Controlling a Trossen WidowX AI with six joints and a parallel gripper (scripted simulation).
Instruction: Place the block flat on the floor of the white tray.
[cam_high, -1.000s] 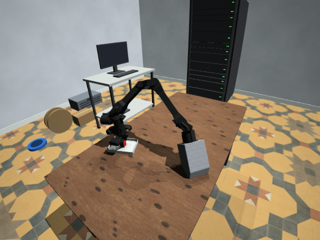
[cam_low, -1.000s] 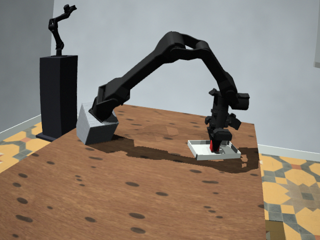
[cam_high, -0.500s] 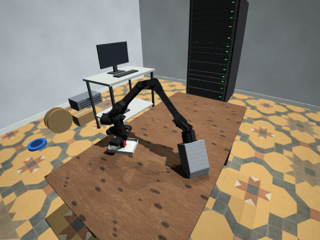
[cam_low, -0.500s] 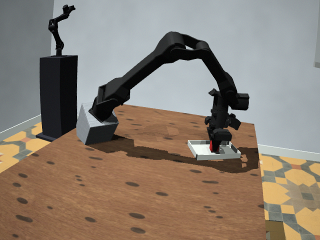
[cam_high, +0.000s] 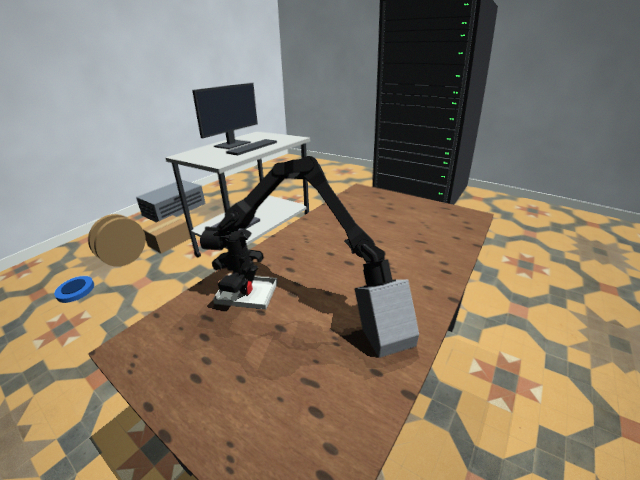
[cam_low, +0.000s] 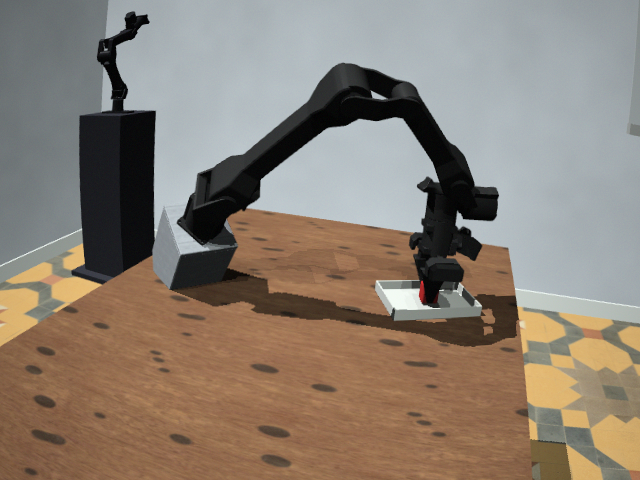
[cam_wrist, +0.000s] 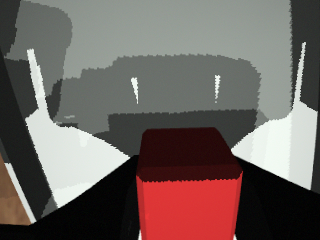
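My gripper is now 20 mm above the red block. Also, from my hand: white tray: 40 mm below.
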